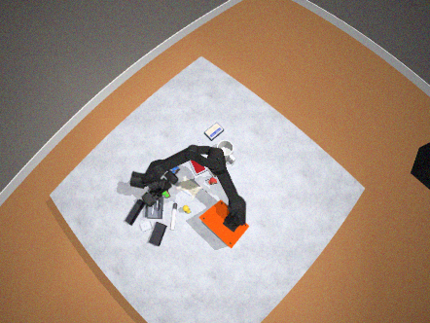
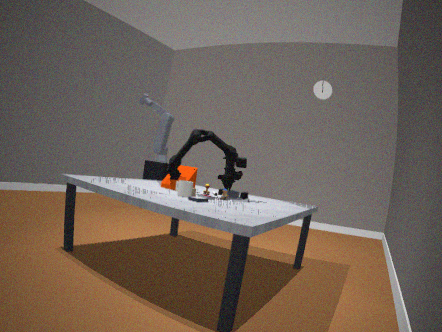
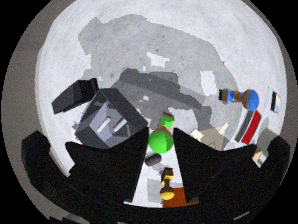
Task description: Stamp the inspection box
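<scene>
Now: the dark red ink pad 220 mm to the right of my gripper tip, 40 mm below it and 40 mm behind it. From my gripper tip the other things lie so: green PASS stamp: 20 mm below, 10 mm behind; then pen: 100 mm behind, 50 mm to the left, 30 mm below; then tray: 90 mm to the left, 30 mm below, 10 mm behind.
</scene>
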